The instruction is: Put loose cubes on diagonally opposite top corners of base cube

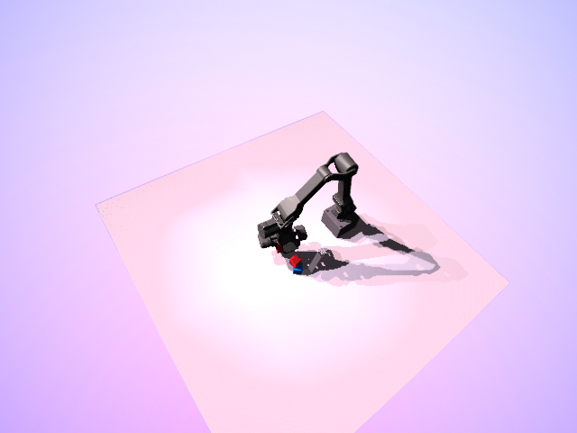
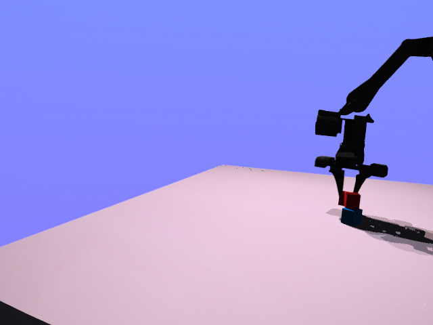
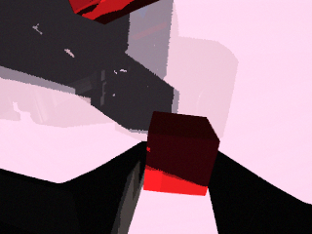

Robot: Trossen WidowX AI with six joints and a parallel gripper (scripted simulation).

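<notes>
My gripper tip is now 10 mm past the blue base cube, 110 mm to the right of it and 20 mm above it.
</notes>
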